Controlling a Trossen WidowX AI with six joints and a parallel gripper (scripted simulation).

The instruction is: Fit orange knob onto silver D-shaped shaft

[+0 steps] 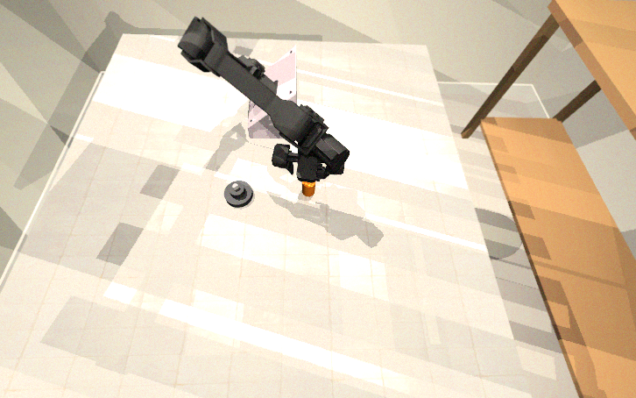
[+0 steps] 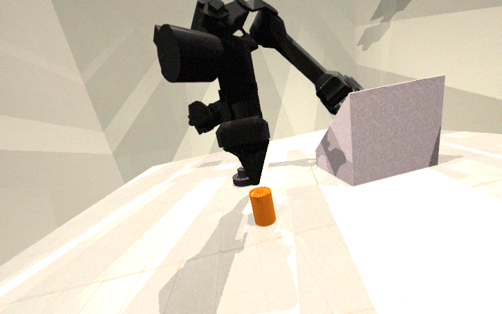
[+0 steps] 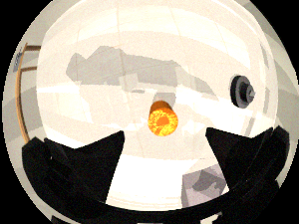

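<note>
The orange knob is 5 cm below my gripper tip. Round my gripper tip: black round pedestal (3 cm ahead, 21 cm to the right, 6 cm below).
</note>
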